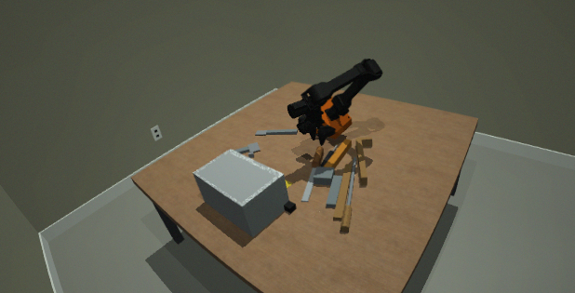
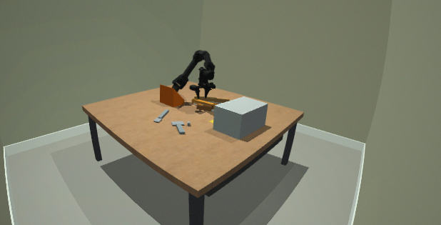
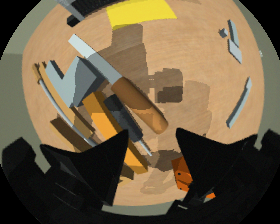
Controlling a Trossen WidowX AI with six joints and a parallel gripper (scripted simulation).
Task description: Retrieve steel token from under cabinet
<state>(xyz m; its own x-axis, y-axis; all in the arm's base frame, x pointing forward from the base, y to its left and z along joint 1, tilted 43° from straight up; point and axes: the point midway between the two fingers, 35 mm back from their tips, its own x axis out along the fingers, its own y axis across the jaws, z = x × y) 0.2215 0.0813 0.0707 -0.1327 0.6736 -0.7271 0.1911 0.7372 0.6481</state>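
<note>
Right now the orange bar is 7 cm to the left of my gripper tip, 6 cm below it and 5 cm behind it. Round my gripper tip: grey block (12 cm to the left, 9 cm ahead, 6 cm below); then wooden stick (22 cm to the left, 10 cm ahead, 7 cm below); then grey t-piece (33 cm to the right, 17 cm ahead, 7 cm below).
</note>
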